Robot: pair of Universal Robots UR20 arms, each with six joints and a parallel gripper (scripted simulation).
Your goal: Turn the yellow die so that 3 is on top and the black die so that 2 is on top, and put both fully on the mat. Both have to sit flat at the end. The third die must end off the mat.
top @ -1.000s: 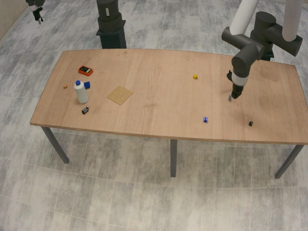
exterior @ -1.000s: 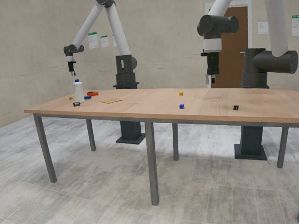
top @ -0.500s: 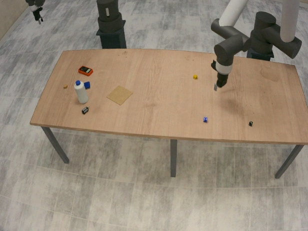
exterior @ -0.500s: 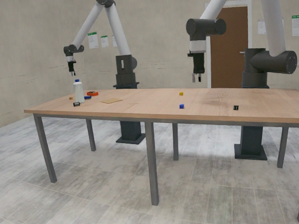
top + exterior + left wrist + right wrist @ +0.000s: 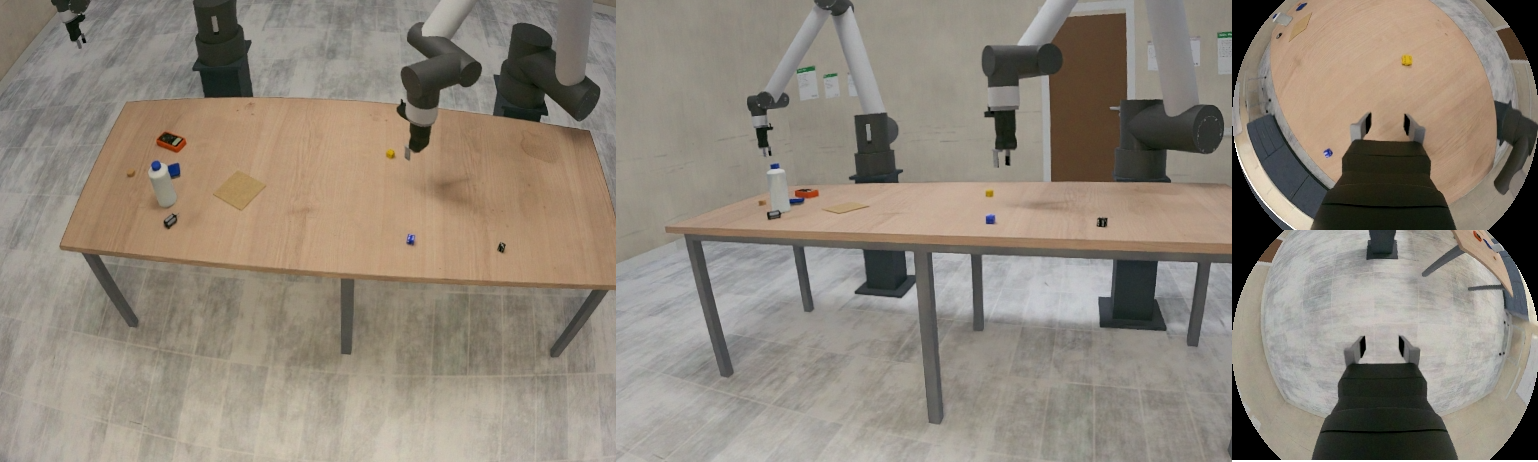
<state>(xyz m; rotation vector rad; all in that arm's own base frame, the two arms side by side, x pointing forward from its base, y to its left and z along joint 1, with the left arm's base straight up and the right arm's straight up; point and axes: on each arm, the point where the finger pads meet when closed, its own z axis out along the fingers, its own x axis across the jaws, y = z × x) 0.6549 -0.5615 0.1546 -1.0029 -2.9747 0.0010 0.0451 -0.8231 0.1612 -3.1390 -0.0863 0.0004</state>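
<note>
The yellow die is 14 cm below my left hand, 11 cm behind it and 8 cm to the right of it. The rest, counted from my left hand: black die 37 cm to the left, 24 cm ahead, 14 cm below; tan mat 59 cm to the right, 16 cm ahead, 15 cm below; blue die 27 cm ahead, 14 cm below, 4 cm to the left.
</note>
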